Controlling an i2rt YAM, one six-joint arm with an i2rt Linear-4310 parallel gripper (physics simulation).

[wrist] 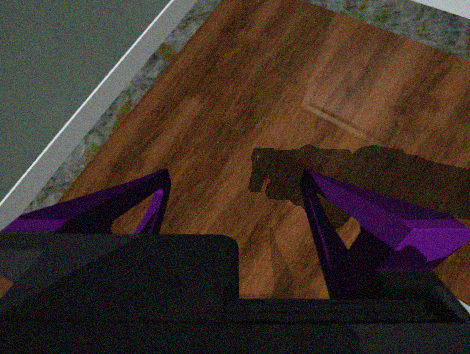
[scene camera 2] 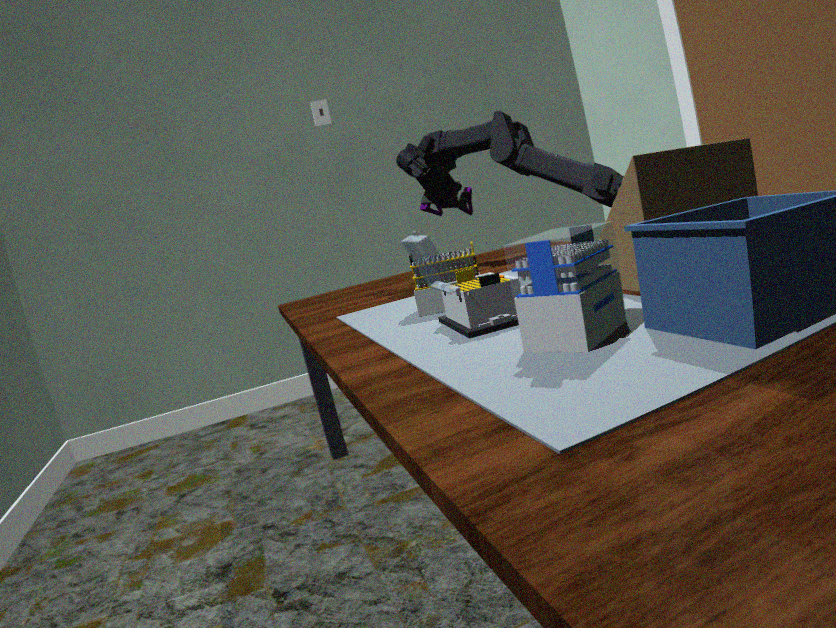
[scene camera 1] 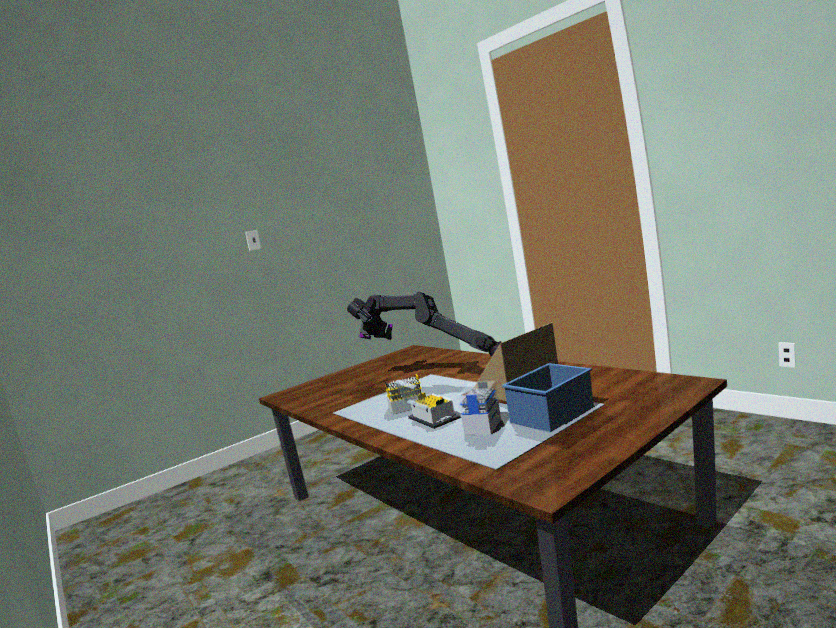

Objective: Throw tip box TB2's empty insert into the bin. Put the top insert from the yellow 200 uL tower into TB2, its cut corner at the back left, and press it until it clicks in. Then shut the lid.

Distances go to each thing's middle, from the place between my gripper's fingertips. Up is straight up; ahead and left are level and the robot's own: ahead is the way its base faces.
Labels:
My hand is 330 mm short of the blue-topped tip tower (scene camera 2: 566,284), 860 mm to the right of it and 90 mm above it. From my hand the other things lie so: blue bin (scene camera 2: 746,272) 170 mm ahead, 1000 mm to the left, 90 mm below.

